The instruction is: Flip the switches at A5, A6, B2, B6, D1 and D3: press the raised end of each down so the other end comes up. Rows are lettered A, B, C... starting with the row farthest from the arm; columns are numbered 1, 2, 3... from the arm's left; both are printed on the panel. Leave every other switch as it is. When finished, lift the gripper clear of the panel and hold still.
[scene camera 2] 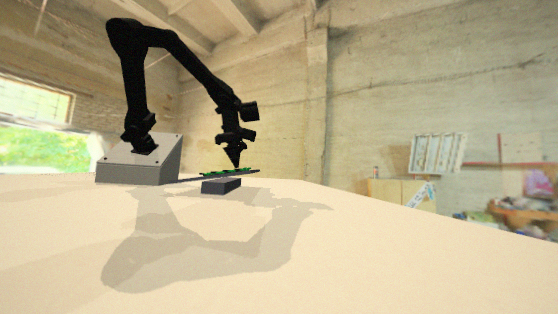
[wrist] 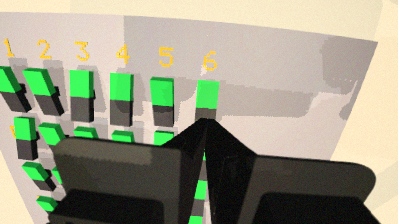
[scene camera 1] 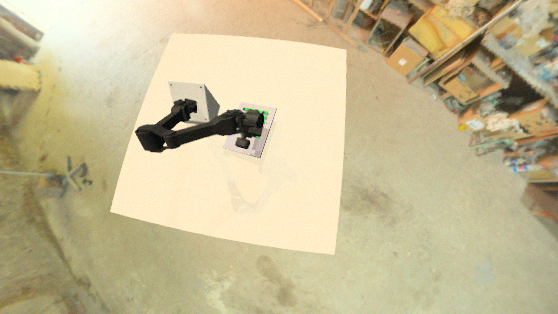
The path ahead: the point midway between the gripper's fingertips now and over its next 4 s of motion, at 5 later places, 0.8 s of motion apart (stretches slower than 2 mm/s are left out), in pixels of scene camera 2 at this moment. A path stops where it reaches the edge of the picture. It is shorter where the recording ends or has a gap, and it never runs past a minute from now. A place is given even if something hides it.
The gripper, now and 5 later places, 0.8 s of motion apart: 236,167; 236,168; 236,168; 236,155; 238,166; 238,168
